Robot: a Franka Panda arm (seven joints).
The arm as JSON. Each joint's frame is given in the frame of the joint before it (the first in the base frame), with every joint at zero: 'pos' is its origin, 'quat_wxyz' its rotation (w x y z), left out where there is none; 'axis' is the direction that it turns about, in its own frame. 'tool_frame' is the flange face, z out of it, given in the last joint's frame.
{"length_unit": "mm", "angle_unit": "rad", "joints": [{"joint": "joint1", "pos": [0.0, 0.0, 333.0], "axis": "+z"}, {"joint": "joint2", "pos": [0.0, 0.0, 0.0], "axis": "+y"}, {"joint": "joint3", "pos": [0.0, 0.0, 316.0], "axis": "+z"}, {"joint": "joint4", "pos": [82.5, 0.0, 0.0], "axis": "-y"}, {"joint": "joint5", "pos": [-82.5, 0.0, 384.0], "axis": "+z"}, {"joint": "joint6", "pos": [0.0, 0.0, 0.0], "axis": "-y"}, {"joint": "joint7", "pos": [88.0, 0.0, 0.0], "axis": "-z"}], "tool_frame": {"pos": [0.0, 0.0, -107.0], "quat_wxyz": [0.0, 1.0, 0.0, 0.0]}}
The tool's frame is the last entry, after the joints.
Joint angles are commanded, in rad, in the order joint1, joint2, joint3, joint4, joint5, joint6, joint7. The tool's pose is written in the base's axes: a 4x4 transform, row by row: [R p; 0 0 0 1], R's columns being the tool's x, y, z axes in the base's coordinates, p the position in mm. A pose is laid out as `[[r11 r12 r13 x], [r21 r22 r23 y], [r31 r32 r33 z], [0 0 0 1]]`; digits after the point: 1 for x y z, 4 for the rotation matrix.
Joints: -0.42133 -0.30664 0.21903 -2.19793 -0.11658 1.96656 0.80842
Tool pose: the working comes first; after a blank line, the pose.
Where each joint sits with the arm in this pose, in the base's axes (m; each line is computed from the numbers above, not from the rounded line before):
joint1: 0.0000 0.0000 0.3330
joint2: 0.0000 0.0000 0.3330
joint3: -0.0870 0.0390 0.6343
joint4: -0.0097 0.0240 0.6586
joint5: 0.3711 -0.0611 0.6133
joint6: 0.3711 -0.0611 0.6133
joint7: 0.4578 -0.0754 0.6188
the tool: 0.4612 -0.0950 0.5137

[[0.5567 -0.8301 0.0325 461.2], [-0.8131 -0.5525 -0.1831 -95.0], [0.1699 0.0755 -0.9826 513.7], [0 0 0 1]]
